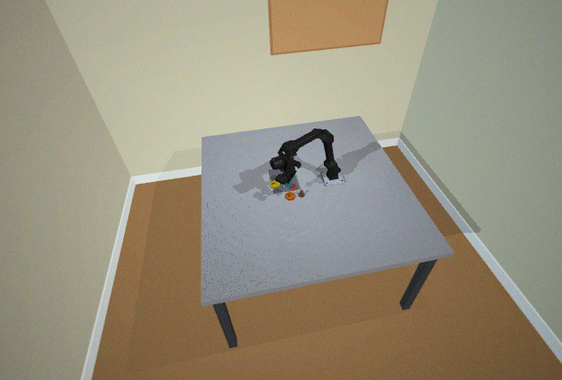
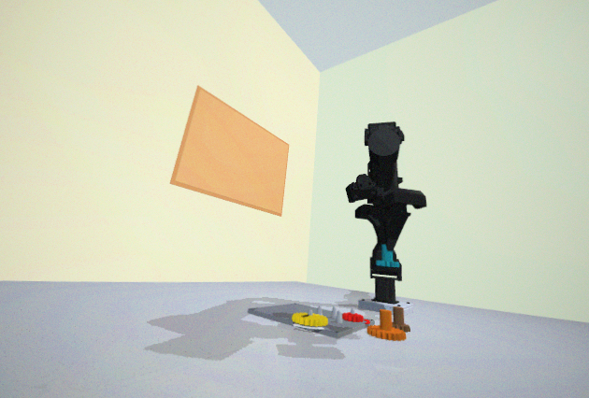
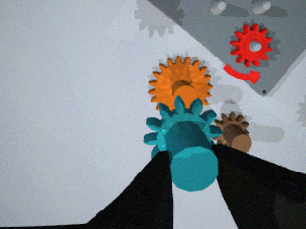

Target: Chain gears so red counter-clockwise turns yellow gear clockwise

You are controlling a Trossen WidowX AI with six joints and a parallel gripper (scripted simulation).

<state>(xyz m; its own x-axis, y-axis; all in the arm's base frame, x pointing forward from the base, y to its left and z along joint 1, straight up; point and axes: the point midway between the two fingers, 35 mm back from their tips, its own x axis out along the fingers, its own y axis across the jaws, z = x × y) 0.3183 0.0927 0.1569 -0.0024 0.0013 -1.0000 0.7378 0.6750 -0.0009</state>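
The red gear lies 130 mm below my gripper tip, 80 mm to the right of it and 40 mm behind it. From my gripper tip the other things lie so: teal gear 10 mm below; then brown gear 130 mm below, 80 mm behind; then orange gear 130 mm below, 10 mm to the right, 10 mm behind.
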